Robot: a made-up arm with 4 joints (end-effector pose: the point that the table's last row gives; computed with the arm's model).
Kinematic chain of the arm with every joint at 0, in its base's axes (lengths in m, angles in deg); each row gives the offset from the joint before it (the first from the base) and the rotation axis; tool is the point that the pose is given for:
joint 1: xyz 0 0 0.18 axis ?
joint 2: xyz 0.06 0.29 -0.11 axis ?
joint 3: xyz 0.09 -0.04 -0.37 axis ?
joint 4: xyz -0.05 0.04 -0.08 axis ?
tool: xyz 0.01 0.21 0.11
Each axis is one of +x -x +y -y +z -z.
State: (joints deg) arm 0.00 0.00 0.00 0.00
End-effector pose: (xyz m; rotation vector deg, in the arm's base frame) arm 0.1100 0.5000 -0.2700 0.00 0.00 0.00
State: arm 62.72 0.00 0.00 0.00
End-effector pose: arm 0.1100 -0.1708 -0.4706 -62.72 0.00 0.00
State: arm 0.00 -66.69 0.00 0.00
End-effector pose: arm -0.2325 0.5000 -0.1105 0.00 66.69 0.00
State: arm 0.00 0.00 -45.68 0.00
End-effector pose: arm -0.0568 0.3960 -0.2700 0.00 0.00 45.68
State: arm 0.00 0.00 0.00 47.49
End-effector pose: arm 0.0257 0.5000 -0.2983 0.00 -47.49 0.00
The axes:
joint 1: -x
joint 2: -y
joint 3: -z
joint 4: -y

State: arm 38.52 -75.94 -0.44 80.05
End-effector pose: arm -0.3652 0.2994 -0.2447 -38.07 -3.92 1.47
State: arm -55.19 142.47 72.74 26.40
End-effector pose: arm 0.0319 -0.0526 0.7160 -78.74 92.26 106.09
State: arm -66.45 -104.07 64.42 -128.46
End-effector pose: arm -0.5303 0.4078 0.3633 16.27 -134.95 2.95
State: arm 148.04 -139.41 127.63 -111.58
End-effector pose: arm -0.4613 0.0038 0.0628 -28.74 113.56 89.99
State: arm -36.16 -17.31 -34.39 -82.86
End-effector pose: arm -0.0741 0.7120 0.0369 4.99 81.20 60.78
